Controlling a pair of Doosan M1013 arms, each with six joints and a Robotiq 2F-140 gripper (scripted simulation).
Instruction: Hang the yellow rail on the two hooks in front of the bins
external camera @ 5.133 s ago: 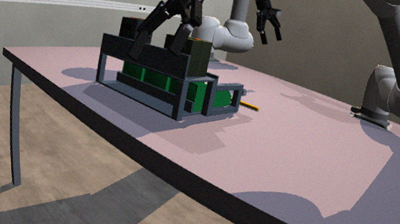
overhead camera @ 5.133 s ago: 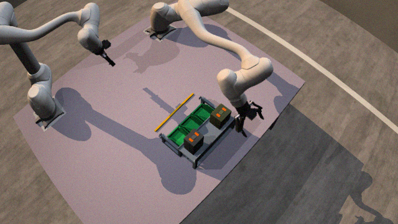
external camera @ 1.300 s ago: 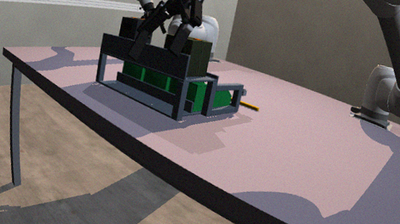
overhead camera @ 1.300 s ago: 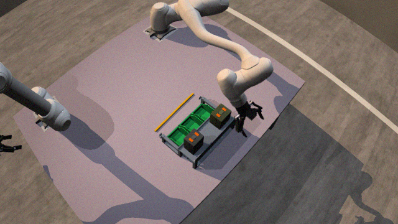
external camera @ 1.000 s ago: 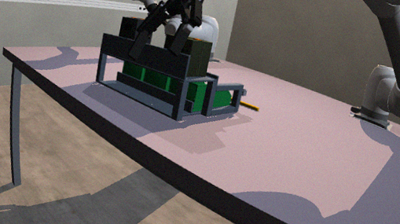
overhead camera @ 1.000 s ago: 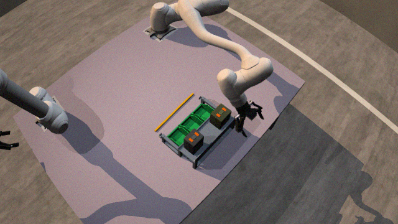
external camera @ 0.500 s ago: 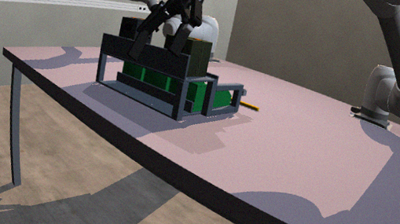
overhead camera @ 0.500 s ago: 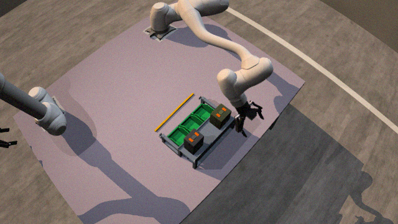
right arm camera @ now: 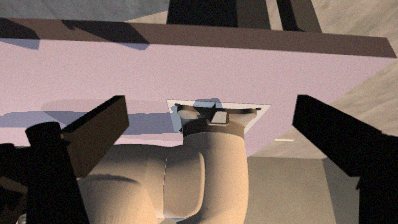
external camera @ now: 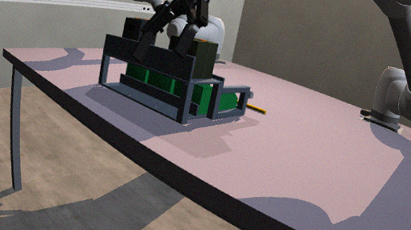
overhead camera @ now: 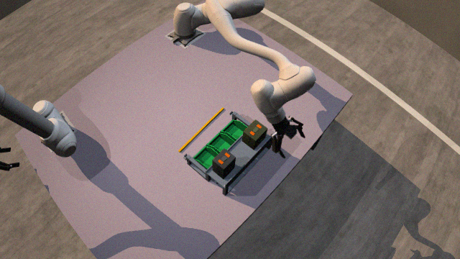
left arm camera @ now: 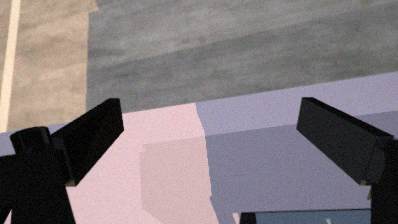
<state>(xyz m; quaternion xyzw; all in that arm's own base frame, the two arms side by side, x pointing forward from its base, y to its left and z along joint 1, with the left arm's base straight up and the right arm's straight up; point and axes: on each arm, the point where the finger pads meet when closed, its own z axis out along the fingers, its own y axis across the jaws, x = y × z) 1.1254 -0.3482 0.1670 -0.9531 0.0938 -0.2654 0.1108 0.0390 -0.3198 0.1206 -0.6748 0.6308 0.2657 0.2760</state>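
Now: left hand 470 mm past the yellow rail, 180 mm to the left of it and 160 mm above it. The rest, counted from my left hand: dark box: 310 mm to the right, 180 mm behind; grey shelf: 250 mm behind, 190 mm to the right, 100 mm below; olive box: 190 mm behind, 80 mm to the right, 20 mm below.
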